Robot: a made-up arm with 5 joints.
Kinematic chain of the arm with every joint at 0, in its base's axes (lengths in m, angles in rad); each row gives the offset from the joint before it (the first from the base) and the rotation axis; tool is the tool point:
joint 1: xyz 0 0 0.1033 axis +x
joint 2: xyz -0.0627 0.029 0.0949 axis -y
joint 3: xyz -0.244 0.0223 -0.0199 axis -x
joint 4: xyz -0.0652 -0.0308 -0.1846 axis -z
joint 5: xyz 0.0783 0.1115 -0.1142 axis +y
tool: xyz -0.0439 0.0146 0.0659
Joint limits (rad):
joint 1: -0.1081..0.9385
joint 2: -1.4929..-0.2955
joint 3: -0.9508..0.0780
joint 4: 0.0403..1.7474
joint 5: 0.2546..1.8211
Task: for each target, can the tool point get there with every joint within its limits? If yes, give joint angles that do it. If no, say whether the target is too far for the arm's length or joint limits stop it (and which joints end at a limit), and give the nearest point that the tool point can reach.
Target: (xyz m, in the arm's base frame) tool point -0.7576 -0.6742 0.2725
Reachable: no: too far | nearest point -0.4028 -0.2858 0.1886 | short by 0.533 m
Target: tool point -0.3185 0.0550 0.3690
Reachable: yes | joints 0.6777 -1.0505 -0.5096 0.3907 0.5097
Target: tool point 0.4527 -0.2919 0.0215
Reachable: no: joint limits stop it (at a limit: joint 1, joint 2, joint 3) | nearest point -0.2619 -0.0795 -0.0277 | short by 0.747 m
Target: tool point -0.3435 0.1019 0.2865
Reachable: yes | joints 0.5484 -0.8448 -0.3848 0.4592 0.4530
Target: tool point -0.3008 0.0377 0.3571
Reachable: yes | joints 0.6493 -1.3112 -0.8046 0.9362 0.9926
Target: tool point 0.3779 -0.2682 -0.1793
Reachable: no: joint limits stop it (at a limit: joint 1, joint 2, joint 3, joint 5) | nearest point -0.2588 -0.0690 -0.0335 | short by 0.683 m
